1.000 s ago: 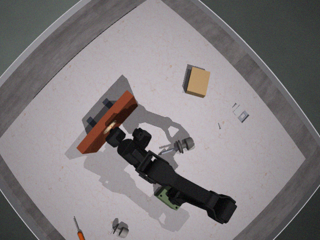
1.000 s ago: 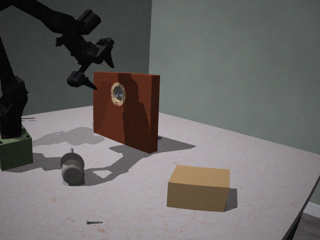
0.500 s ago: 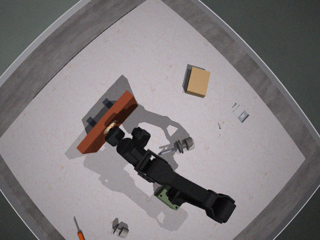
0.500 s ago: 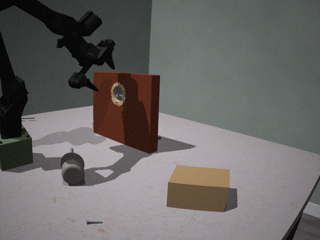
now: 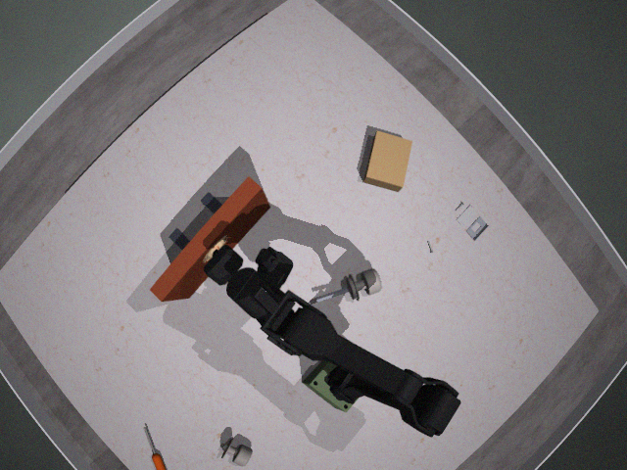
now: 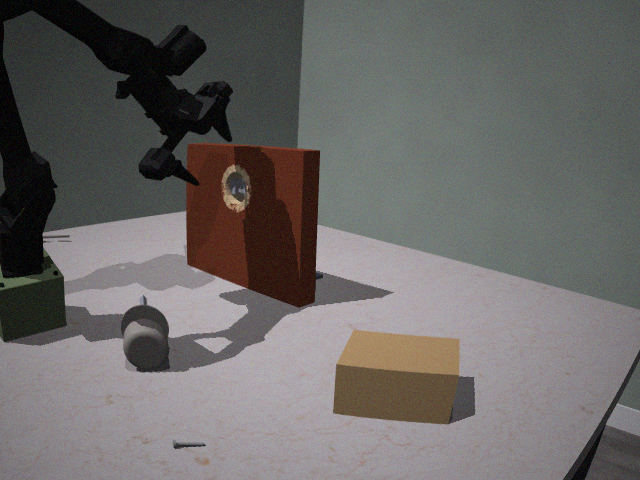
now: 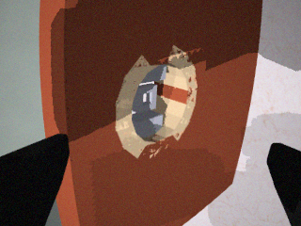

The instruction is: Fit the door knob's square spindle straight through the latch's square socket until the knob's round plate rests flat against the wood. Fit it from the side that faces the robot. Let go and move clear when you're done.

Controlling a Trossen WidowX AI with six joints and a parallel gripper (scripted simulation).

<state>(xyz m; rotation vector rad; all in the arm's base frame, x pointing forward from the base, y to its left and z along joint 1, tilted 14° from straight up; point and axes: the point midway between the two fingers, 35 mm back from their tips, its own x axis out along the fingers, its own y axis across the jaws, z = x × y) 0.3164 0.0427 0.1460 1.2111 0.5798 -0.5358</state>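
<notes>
The grey latch socket is 9 cm ahead of my hand, 1 cm to the left of it and 7 cm below it. Also, from my hand: orange screwdriver (21 cm behind, 54 cm to the left, 22 cm below); then red-brown wooden door panel (9 cm ahead, 1 cm to the left, 9 cm below); then tan box (42 cm to the right, 20 cm below).
</notes>
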